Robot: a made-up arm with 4 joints.
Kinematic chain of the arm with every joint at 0, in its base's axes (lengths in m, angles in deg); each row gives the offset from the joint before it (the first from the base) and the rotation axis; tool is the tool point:
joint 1: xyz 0 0 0.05 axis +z
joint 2: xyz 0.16 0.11 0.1 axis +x
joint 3: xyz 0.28 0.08 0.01 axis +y
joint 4: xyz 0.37 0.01 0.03 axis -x
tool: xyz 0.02 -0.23 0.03
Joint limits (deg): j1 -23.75..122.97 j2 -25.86..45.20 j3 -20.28..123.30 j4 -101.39..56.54
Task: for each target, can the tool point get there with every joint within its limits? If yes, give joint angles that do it. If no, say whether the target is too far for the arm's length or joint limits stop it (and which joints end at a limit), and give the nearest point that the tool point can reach.
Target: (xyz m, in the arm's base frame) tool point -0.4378 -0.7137 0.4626
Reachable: no: joint limits stop it (at a limit: joint 1, joint 2, joint 3, joint 4) | nearest point -0.3085 -0.1315 0.0805 | short by 0.708 m
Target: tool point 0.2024 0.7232 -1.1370
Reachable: no: too far | nearest point 0.1498 0.5351 -0.2857 | short by 0.873 m
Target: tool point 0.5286 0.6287 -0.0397
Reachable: yes | joints 42.97 7.29 4.63 -65.05
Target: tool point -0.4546 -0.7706 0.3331
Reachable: no: joint limits stop it (at a limit: joint 1, joint 2, joint 3, joint 4) | nearest point -0.3085 -0.1315 0.0805 | short by 0.703 m
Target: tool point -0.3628 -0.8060 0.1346
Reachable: no: joint limits stop it (at a limit: joint 1, joint 2, joint 3, joint 4) | nearest point -0.3085 -0.1315 0.0805 | short by 0.679 m
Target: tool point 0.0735 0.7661 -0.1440
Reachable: yes | joints 74.03 21.84 68.41 34.93
